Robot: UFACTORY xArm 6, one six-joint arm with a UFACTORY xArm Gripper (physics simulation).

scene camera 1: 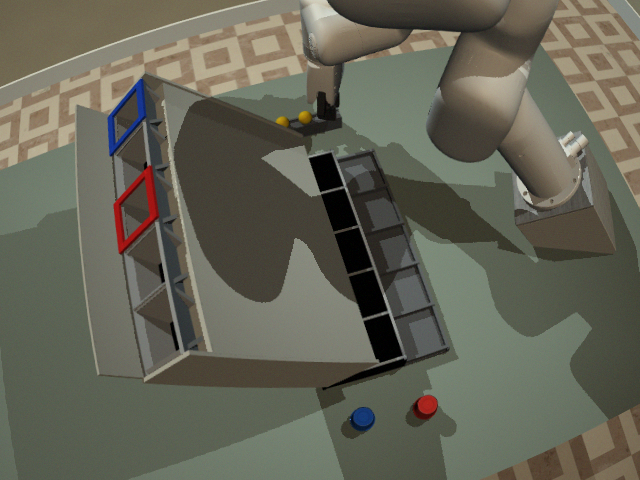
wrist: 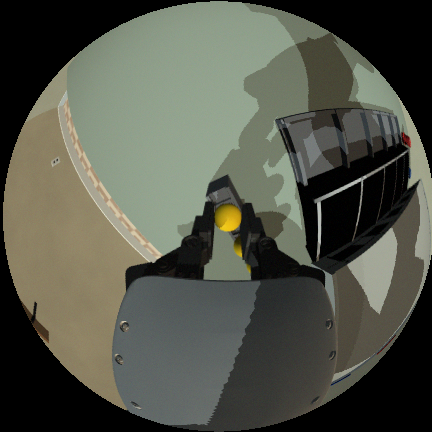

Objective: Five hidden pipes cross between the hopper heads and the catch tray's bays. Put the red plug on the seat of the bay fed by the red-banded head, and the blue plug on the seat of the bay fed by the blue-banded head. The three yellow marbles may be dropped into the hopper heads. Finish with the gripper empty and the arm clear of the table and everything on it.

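Frame: origin at the arm's base, x ahead, y left, z up, level; millimetres.
Where they show: gripper, fingertip midpoint: (scene camera 1: 328, 112) (wrist: 227, 215); arm's base, link origin: (scene camera 1: 549, 176).
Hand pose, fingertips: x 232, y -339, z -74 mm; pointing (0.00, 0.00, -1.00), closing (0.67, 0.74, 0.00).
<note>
Things, the pixels of their centre, and the offset from my fingertips. "*": a spot on its surface instead.
- yellow marble, body centre: (wrist: 227, 216) dz +0, dx +1, dy -1 mm
- marble holder, body centre: (wrist: 242, 229) (scene camera 1: 305, 125) dz -26, dx +43, dy -11 mm
- blue plug, body centre: (scene camera 1: 362, 418) dz -23, dx +228, dy +493 mm
- red plug, body centre: (scene camera 1: 425, 406) dz -23, dx +138, dy +528 mm
- blue band, surface spot: (scene camera 1: 143, 100) * dz +306, dx +304, dy +61 mm
- red band, surface spot: (scene camera 1: 153, 191) * dz +307, dx +339, dy +202 mm
- large hopper housing, body centre: (scene camera 1: 262, 239) dz +118, dx +233, dy +226 mm
My gripper (scene camera 1: 326, 114) (wrist: 227, 215) is shut on a yellow marble (wrist: 228, 217), at the marble holder (scene camera 1: 336, 123) (wrist: 220, 189); the fingers hide this marble in the scene view. The other two yellow marbles (scene camera 1: 305, 117) (scene camera 1: 282, 122) (wrist: 239, 246) sit in a row in the holder. The blue plug (scene camera 1: 362, 418) and red plug (scene camera 1: 427, 406) (wrist: 406, 139) stand apart on the mat, near the far end of the catch tray (scene camera 1: 403, 267) (wrist: 341, 139). The blue band (scene camera 1: 143, 100) rings the end head and the red band (scene camera 1: 153, 191) rings the third. The pipes are hidden.
The large hopper housing (scene camera 1: 268, 330) (wrist: 345, 300) stands beside the marble holder, with its sloping cover between the heads and the catch tray. Dark openings (scene camera 1: 354, 250) line the tray's housing side. The arm's base block (scene camera 1: 568, 227) stands at the right in the scene view.
</note>
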